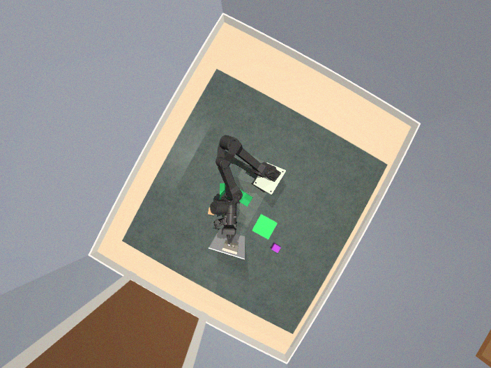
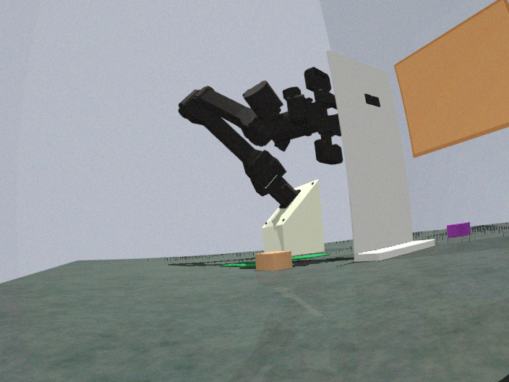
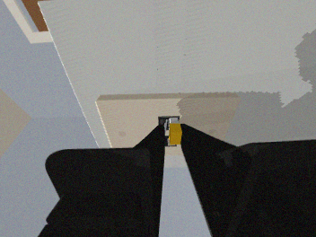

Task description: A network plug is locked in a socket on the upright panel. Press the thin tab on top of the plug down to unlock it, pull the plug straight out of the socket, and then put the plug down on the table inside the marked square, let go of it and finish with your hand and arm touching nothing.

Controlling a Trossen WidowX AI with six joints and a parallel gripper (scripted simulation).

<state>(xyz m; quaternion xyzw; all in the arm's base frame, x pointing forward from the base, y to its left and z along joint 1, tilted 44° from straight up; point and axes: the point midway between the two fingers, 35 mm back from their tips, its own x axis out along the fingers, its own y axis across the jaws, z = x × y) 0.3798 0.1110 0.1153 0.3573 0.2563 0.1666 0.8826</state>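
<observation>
My gripper tip is now 1 cm short of the network plug. The rest, counted from my gripper tip: bright green marked square 14 cm behind, 15 cm to the left, 27 cm below; then upright panel 2 cm ahead, 1 cm to the left, 11 cm below; then orange block 2 cm behind, 18 cm to the right, 25 cm below.
</observation>
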